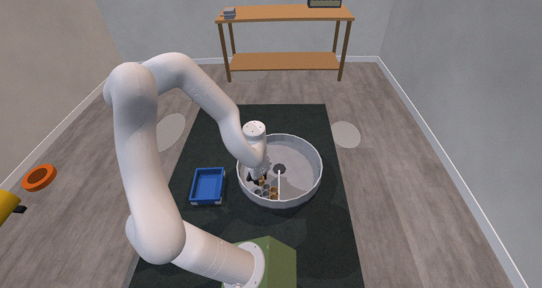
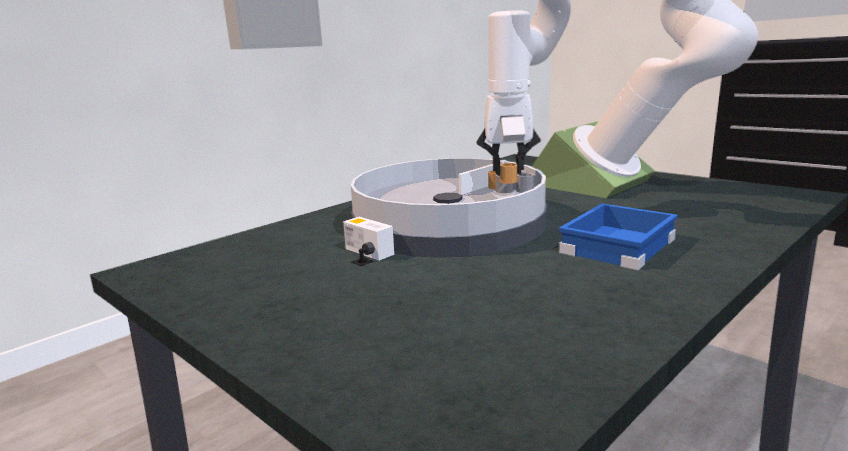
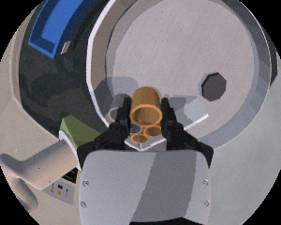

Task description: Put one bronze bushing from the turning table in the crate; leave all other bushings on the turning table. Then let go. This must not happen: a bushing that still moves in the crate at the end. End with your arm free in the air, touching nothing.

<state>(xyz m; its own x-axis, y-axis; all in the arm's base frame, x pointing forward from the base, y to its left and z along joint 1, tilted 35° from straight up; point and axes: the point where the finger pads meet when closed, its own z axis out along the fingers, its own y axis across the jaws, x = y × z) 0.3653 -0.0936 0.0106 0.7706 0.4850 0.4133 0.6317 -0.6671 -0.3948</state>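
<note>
Now: hand 270 mm to the right of the blue crate, 100 mm above it and 50 mm short of it. The rest, counted from my hand: turning table: 100 mm to the right, 100 mm ahead, 70 mm below.
</note>
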